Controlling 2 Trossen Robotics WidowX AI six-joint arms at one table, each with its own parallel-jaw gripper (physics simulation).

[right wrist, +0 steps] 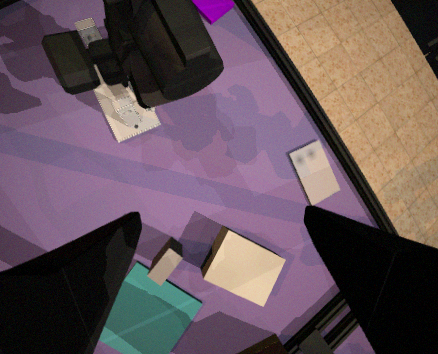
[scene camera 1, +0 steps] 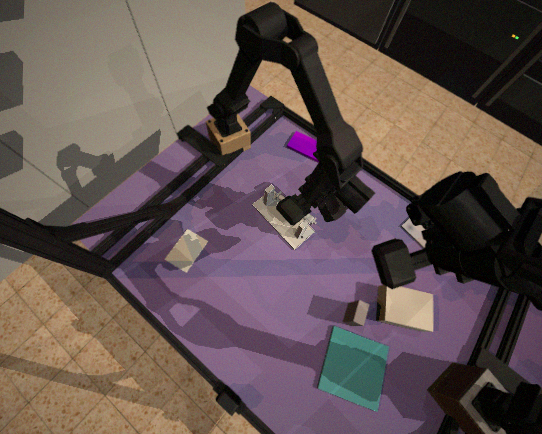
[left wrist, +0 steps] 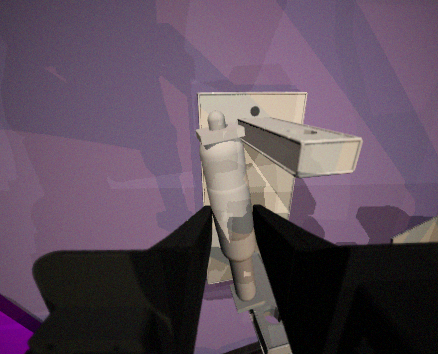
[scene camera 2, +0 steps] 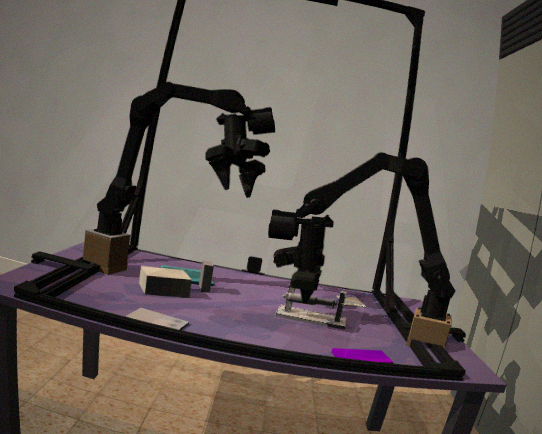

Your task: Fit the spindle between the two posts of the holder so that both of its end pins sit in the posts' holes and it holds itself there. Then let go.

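Places are measured from the left arm's base along level axes (x back, y right, z up), in centimetres.
Pixels of known places: left gripper, fingertip midpoint: [left wrist: 232, 212] [scene camera 2: 305, 300]; right gripper, fingertip midpoint: [right wrist: 223, 216] [scene camera 1: 407, 240] [scene camera 2: 237, 193]; left arm's base at its link origin: [scene camera 1: 228, 126] [scene camera 2: 433, 315]; right arm's base at its link origin: [scene camera 1: 491, 406] [scene camera 2: 108, 232].
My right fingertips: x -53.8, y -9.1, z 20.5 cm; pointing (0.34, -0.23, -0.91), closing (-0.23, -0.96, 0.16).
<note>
Ahead of a thing's pixels: the offset from my right fingertips to its top centre.
The pale holder base {dx +22.6, dy +8.0, dz -27.5 cm} [scene camera 1: 271, 216] [scene camera 2: 299, 314] [left wrist: 280, 102] [right wrist: 114, 125] lies on the table. In the left wrist view, one post {dx +16.1, dy +6.7, dz -19.6 cm} [left wrist: 327, 150] rises right of the spindle's upper end; the other post {dx +29.1, dy +9.3, dz -19.6 cm} [left wrist: 275, 335] shows at the bottom. My left gripper [scene camera 2: 306, 296] [left wrist: 232, 212] is shut on the spindle {dx +21.9, dy +5.1, dz -21.6 cm} [scene camera 2: 325, 301] [left wrist: 224, 172] and holds it raised above the base, roughly lengthwise. Its upper end pin {dx +16.0, dy +2.9, dz -22.4 cm} [left wrist: 216, 120] is beside the post, outside the hole. Whether the other pin touches its post is unclear. My right gripper [scene camera 2: 237, 193] [right wrist: 223, 216] is open and empty, high above the table.
A cream box {dx -14.2, dy -5.5, dz -23.3 cm} [scene camera 1: 407, 307] [scene camera 2: 167, 282] [right wrist: 245, 267] and small upright block {dx -8.5, dy +6.8, dz -20.7 cm} [scene camera 1: 357, 312] [scene camera 2: 206, 277] stand by a teal sheet {dx -18.5, dy +13.4, dz -27.4 cm} [scene camera 1: 355, 365]. A pale plate {dx -2.0, dy -26.6, dz -27.7 cm} [scene camera 2: 157, 319] [right wrist: 316, 177], magenta sheet {dx +40.3, dy -12.6, dz -27.3 cm} [scene camera 1: 302, 145] [scene camera 2: 360, 355] and cream wedge {dx +27.5, dy +35.6, dz -28.0 cm} [scene camera 1: 186, 251] lie elsewhere on the table.
</note>
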